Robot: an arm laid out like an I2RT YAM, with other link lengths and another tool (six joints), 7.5 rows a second.
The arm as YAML. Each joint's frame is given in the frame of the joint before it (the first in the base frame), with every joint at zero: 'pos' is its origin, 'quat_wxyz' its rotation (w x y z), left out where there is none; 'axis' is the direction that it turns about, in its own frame. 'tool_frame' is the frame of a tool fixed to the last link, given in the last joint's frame.
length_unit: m
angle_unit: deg
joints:
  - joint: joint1
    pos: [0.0, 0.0, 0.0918]
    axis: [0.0, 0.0, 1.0]
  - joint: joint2
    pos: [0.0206, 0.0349, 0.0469]
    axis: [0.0, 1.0, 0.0]
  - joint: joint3
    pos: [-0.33, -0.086, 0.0]
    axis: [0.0, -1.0, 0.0]
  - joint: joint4
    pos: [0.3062, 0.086, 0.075]
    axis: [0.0, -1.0, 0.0]
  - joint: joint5
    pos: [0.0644, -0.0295, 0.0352]
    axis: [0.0, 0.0, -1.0]
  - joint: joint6
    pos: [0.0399, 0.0, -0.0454]
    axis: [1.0, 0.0, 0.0]
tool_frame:
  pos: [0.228, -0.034, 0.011]
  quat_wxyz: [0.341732, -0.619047, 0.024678, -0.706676]
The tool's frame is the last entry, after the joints.
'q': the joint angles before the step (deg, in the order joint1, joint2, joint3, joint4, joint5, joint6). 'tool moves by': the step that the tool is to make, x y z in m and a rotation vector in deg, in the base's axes. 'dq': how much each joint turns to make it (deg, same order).
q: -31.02 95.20 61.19 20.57 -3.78 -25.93
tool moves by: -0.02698 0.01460 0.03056 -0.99 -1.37 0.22
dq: -0.36 -6.77 -3.00 -2.10 -0.53 -0.26
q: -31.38 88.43 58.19 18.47 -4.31 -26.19
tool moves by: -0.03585 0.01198 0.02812 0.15 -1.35 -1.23
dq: -0.52 -7.72 -2.81 -3.77 0.53 0.96
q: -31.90 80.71 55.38 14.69 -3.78 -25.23
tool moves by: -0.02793 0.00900 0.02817 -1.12 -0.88 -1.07
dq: -0.35 -5.99 -0.89 -3.78 0.79 -0.35
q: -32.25 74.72 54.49 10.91 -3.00 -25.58
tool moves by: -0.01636 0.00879 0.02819 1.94 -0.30 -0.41
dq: -0.01 -3.61 3.51 -7.81 0.09 1.85
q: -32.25 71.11 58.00 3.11 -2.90 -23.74
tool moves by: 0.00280 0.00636 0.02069 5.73 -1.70 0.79
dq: 0.08 0.34 5.81 -6.71 -1.76 5.54
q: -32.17 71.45 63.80 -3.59 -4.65 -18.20
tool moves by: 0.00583 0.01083 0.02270 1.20 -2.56 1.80
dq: 0.53 -0.08 2.47 -0.81 -1.68 2.11
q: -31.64 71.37 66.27 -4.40 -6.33 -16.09
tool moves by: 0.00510 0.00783 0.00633 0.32 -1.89 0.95
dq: 0.87 -0.18 -0.53 1.94 -0.26 1.23
